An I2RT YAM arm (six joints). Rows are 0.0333 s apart.
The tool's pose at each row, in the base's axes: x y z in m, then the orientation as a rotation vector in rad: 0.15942 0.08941 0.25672 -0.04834 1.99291 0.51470; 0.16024 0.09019 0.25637 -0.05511 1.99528 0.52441; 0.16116 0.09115 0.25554 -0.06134 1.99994 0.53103; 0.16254 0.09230 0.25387 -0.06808 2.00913 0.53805; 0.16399 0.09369 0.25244 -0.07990 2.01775 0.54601; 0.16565 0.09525 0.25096 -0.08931 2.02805 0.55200; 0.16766 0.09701 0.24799 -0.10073 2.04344 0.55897; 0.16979 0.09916 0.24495 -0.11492 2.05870 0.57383; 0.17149 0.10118 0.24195 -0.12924 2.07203 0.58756; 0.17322 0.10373 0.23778 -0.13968 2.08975 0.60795; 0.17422 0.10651 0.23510 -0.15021 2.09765 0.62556; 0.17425 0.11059 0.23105 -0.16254 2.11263 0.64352
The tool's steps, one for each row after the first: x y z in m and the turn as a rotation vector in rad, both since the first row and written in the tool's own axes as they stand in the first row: 0.00006 0.00038 0.00112 -0.00924 0.00478 0.00023; 0.00053 0.00074 0.00257 -0.01572 0.01129 -0.00024; 0.00154 0.00088 0.00480 -0.02191 0.02234 -0.00016; 0.00236 0.00129 0.00709 -0.03099 0.03398 -0.00317; 0.00315 0.00179 0.00964 -0.03737 0.04653 -0.00516; 0.00511 0.00188 0.01313 -0.04437 0.06452 -0.00722; 0.00714 0.00227 0.01688 -0.05791 0.08403 -0.00747; 0.00931 0.00267 0.02021 -0.07098 0.10163 -0.00858; 0.01258 0.00315 0.02421 -0.08606 0.12362 -0.00326; 0.01495 0.00452 0.02711 -0.10094 0.13591 -0.00085; 0.01920 0.00686 0.03020 -0.11546 0.15550 0.00171
